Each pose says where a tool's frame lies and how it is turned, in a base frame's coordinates. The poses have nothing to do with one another.
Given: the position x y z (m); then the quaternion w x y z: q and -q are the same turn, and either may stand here.
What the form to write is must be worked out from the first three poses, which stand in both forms.
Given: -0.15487 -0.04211 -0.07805 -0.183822 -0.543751 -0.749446 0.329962
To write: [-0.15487 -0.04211 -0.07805], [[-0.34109 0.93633 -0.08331], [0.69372 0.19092 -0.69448], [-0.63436 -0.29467 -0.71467]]
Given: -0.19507 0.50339 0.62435 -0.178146 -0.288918 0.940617 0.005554
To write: [-0.19507 0.50339 0.62435], [[-0.76958 -0.54154 -0.33834], [-0.54550 0.83299 -0.09249], [0.33192 0.11339 -0.93647]]
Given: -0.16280 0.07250 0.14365 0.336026 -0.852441 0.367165 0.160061
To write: [-0.16280 0.07250 0.14365], [[0.67914 -0.73354 -0.02613], [-0.51840 -0.50455 0.69042], [-0.51964 -0.45535 -0.72293]]
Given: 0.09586 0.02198 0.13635 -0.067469 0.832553 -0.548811 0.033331
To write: [0.09586 0.02198 0.13635], [[0.39539 -0.90933 0.12955], [-0.91833 -0.38851 0.07576], [-0.01856 -0.14893 -0.98867]]
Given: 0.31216 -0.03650 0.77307 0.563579 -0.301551 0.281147 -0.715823
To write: [0.31216 -0.03650 0.77307], [[-0.18289 0.63728 0.74861], [-0.97641 -0.20667 -0.06261], [0.11482 -0.74240 0.66005]]
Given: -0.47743 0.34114 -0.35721 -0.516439 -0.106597 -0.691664 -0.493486
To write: [-0.47743 0.34114 -0.35721], [[-0.44386 -0.36225 0.81961], [0.65717 0.49022 0.57255], [-0.60920 0.79275 0.02048]]
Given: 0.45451 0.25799 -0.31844 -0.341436 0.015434 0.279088 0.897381
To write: [0.45451 0.25799 -0.31844], [[-0.76637 0.62141 -0.16288], [-0.60418 -0.61106 0.51144], [0.21828 0.49036 0.84374]]
